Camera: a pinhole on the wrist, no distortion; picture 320 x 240 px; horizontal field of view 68.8 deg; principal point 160.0 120.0 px. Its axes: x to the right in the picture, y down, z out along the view. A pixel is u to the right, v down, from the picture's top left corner.
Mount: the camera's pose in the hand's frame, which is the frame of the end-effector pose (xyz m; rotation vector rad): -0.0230 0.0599 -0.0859 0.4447 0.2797 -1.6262
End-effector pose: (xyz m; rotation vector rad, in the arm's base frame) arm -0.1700 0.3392 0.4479 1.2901 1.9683 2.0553
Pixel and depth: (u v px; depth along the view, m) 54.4 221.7 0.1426
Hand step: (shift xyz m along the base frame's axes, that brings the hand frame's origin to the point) 0.0497 0.0650 0.0442
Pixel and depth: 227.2 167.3 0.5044
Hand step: 0.0120 0.3199 -0.2875
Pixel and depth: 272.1 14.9 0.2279
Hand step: 0.0739 -0.0083 -0.1978
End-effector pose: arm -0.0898 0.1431 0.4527 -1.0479 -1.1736 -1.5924
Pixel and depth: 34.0 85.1 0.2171
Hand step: 0.1100 0.1518 -0.0215
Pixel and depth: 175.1 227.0 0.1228
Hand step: -0.0078 0.0223 0.0201
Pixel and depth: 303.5 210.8 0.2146
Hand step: -0.1531 0.0760 -0.0024
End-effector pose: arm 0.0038 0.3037 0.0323 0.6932 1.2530 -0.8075
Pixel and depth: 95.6 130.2 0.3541
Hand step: 0.1354 -0.2242 0.0942
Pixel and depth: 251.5 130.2 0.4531
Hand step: -0.1269 -0.3525 0.1064
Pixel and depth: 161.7 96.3 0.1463
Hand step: 0.0140 -0.0290 0.0622
